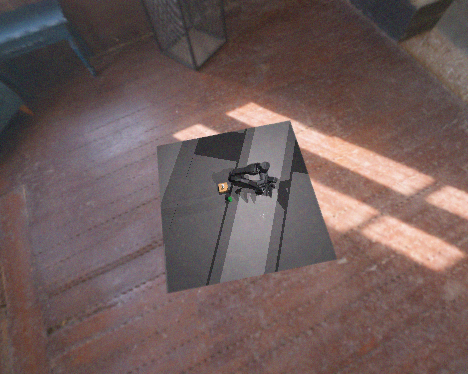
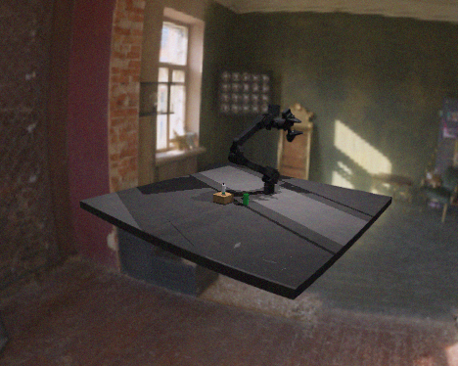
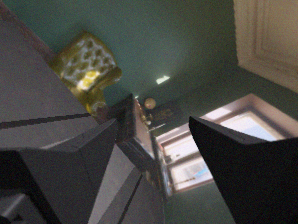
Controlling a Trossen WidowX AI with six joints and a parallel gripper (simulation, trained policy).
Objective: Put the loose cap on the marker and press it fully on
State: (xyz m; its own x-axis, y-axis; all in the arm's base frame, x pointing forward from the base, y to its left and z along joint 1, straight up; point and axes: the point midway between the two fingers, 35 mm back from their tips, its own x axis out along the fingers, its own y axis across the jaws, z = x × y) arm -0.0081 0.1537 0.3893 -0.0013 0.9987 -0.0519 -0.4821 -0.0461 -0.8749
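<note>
My gripper tip is 260 mm short of the green cap, 160 mm to the left of it and 360 mm above it. Round my gripper tip: tan holder block 300 mm ahead, 280 mm to the right, 370 mm below.
</note>
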